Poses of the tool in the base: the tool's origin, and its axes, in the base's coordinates. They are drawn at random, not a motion.
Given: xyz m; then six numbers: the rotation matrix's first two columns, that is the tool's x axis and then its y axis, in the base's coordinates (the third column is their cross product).
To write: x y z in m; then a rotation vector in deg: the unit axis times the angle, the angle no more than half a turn. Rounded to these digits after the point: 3 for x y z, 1 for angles.
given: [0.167 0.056 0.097 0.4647 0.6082 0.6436 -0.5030 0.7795 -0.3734]
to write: [0.167 0.056 0.097 -7.9 -48.5 39.2]
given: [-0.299 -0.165 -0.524 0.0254 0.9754 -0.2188 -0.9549 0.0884 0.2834]
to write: [-0.299 -0.165 -0.524 3.6 22.8 85.6]
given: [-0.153 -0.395 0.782 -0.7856 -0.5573 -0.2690 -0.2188 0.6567 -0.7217]
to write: [-0.153 -0.395 0.782 -34.6 137.5 -54.9]
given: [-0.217 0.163 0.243 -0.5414 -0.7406 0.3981 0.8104 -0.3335 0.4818]
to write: [-0.217 0.163 0.243 -7.5 -45.8 -114.1]
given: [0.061 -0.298 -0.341 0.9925 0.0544 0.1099 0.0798 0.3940 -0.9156]
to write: [0.061 -0.298 -0.341 -66.8 -7.4 -0.9]
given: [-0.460 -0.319 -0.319 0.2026 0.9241 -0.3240 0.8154 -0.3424 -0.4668]
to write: [-0.460 -0.319 -0.319 -130.6 -95.9 47.8]
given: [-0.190 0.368 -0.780 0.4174 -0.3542 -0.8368 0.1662 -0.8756 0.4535]
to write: [-0.190 0.368 -0.780 126.3 -9.1 -84.0]
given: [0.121 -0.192 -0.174 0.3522 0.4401 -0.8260 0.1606 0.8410 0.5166]
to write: [0.121 -0.192 -0.174 33.1 69.6 11.1]
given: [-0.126 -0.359 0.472 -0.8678 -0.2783 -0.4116 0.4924 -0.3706 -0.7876]
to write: [-0.126 -0.359 0.472 16.5 80.1 -129.1]
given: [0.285 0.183 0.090 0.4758 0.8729 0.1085 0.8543 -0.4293 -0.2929]
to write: [0.285 0.183 0.090 -138.7 -83.9 4.9]
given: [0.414 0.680 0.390 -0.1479 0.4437 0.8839 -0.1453 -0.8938 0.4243]
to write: [0.414 0.680 0.390 99.8 19.2 120.0]
